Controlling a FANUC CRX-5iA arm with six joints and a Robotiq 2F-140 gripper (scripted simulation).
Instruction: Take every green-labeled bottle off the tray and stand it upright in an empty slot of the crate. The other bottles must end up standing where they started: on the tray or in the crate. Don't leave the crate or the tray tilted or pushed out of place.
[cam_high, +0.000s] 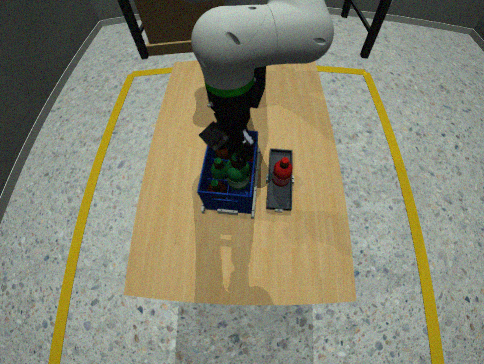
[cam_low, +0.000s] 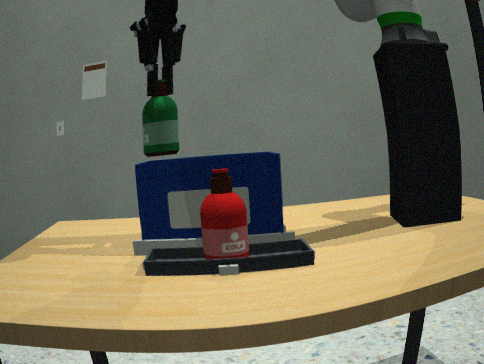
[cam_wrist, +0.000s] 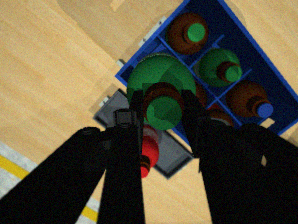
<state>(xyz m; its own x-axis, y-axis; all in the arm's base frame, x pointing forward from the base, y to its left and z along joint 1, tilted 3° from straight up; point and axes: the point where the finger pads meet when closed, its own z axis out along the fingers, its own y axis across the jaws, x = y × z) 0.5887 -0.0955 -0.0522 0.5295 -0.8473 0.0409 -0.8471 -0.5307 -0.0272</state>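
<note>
Now: hand 100 mm past the blue crate, 30 mm to the left of it and 260 mm above it. The rest, counted from my hand: red cola bottle: 70 mm behind, 180 mm to the left, 260 mm below; then tray: 70 mm behind, 170 mm to the left, 330 mm below.
</note>
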